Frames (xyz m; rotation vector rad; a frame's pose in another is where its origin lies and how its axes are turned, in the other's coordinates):
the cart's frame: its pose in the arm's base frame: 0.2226 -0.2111 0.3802 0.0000 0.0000 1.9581
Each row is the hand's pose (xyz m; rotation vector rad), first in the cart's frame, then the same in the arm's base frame.
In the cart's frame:
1: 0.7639 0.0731 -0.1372 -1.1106 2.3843 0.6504
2: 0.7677 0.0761 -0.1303 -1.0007 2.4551 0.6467
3: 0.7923 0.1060 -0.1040 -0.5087 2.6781 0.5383
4: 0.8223 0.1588 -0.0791 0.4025 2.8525 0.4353
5: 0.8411 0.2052 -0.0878 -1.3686 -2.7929 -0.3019
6: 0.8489 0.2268 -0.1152 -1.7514 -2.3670 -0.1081
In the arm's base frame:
1: -0.1336 0.4686 0.2430 2.8100 -0.4415 -0.9261
2: -0.1378 0.4710 0.2499 2.7877 -0.5788 -0.8965
3: -0.1748 0.4825 0.2762 2.6898 -1.1500 -0.7764
4: -0.2350 0.4903 0.3011 2.2124 -1.9876 -0.5367
5: -0.2851 0.4902 0.2924 1.4837 -2.5710 -0.1400
6: -0.3080 0.4893 0.2650 0.9950 -2.7948 0.1804

